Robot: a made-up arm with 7 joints. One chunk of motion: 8 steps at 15 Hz.
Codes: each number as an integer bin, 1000 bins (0 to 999) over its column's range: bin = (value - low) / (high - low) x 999, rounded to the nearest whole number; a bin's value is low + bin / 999 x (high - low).
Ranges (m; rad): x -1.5..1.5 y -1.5..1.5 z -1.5..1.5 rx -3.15..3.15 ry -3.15..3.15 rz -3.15..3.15
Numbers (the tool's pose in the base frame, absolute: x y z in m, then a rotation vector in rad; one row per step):
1: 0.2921 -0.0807 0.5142 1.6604 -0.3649 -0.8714
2: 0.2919 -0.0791 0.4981 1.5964 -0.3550 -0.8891
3: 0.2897 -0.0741 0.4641 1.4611 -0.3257 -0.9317
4: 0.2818 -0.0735 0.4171 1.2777 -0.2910 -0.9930
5: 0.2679 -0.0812 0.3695 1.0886 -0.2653 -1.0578
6: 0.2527 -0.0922 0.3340 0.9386 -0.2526 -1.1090
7: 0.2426 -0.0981 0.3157 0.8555 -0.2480 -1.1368
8: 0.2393 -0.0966 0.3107 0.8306 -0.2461 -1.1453
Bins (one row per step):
1: 597 473 671 763 442 361
2: 597 473 665 753 443 359
3: 596 475 654 731 448 352
4: 593 475 638 702 453 342
5: 589 472 623 672 457 332
6: 584 469 611 648 459 324
7: 580 467 605 635 460 319
8: 579 467 603 631 460 318

